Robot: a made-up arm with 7 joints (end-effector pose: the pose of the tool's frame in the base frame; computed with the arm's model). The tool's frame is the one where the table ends.
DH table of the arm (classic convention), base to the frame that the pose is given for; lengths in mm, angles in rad. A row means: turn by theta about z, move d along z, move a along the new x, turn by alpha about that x. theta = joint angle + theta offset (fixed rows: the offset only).
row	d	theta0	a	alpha
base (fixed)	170	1.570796	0	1.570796
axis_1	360	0	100	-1.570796
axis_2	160	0	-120	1.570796
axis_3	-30	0	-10	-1.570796
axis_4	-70	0	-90	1.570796
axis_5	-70	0	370	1.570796
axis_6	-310	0	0	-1.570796
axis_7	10	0	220	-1.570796
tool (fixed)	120	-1.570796	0	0
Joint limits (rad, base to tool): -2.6..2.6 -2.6..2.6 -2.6..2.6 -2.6..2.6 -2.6..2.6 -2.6..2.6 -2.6..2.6
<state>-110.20 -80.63 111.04 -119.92 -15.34 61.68 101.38</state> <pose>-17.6 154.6 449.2 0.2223 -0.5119 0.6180 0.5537</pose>
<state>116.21 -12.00 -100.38 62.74 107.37 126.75 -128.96</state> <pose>553.8 -418.5 256.7 0.1381 -0.4155 0.5388 0.7198</pose>
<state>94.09 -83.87 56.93 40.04 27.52 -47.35 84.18</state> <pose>-247.9 -417.5 157.6 0.1700 -0.7671 0.6170 -0.0433</pose>
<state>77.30 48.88 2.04 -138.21 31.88 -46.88 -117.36</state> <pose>644.4 -316.7 300.0 0.8811 -0.2060 0.3800 -0.1918</pose>
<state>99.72 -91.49 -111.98 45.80 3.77 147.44 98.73</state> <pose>637.5 52.2 684.8 0.8168 0.0460 -0.0541 -0.5725</pose>
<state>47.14 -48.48 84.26 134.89 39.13 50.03 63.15</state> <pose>-74.5 -521.1 15.7 0.1561 0.8233 -0.2880 0.4635</pose>
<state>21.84 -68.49 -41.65 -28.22 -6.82 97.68 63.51</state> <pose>768.6 82.0 500.7 0.1572 -0.3541 -0.4820 -0.7859</pose>
